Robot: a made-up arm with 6 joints.
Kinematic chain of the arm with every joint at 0, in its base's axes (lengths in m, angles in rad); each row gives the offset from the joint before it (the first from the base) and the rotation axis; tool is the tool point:
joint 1: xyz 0 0 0.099 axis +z
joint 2: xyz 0 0.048 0 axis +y
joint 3: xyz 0 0 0.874 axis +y
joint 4: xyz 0 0 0.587 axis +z
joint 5: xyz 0 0 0 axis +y
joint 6: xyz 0 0 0.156 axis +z
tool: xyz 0 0 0
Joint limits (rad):
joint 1: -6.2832..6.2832
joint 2: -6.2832..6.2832
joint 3: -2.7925..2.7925
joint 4: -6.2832..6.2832
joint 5: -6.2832..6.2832
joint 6: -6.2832..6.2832
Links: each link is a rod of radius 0.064 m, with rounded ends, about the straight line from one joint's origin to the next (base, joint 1, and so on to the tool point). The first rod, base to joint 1, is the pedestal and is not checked.
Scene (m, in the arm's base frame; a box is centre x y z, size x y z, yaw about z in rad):
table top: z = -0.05
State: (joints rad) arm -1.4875 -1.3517 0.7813 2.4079 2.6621 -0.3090
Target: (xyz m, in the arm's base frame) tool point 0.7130 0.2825 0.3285
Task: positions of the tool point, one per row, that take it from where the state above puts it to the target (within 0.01 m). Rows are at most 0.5 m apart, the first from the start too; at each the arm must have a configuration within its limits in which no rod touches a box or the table.
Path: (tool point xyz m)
1: -0.1720 0.8446 0.9726
2: -0.1608 0.4664 1.1700
3: 0.0269 0.1404 1.2109
4: 0.3107 -0.0362 1.1047
5: 0.5761 -0.0348 0.8865
6: 0.7245 0.1008 0.6087
7: 0.7130 0.2825 0.3285

